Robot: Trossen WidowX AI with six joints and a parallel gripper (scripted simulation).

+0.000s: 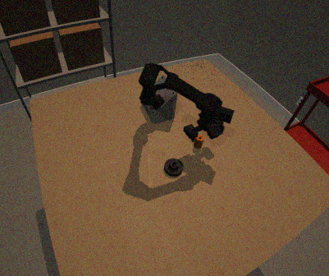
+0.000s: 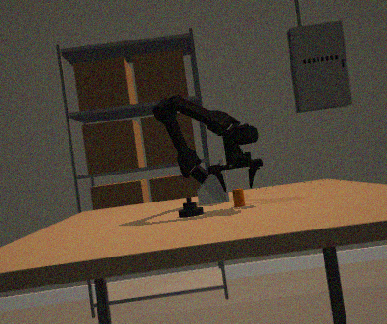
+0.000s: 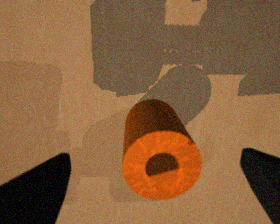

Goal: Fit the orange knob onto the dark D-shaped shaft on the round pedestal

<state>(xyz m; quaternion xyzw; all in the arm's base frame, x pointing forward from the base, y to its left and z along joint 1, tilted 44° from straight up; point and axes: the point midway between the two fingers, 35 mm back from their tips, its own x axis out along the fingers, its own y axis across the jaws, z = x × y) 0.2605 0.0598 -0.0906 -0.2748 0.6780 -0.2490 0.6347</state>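
My gripper tip is 3 cm above the orange knob. From my gripper tip the other things lie so: round dark pedestal: 7 cm ahead, 17 cm to the right, 3 cm below.
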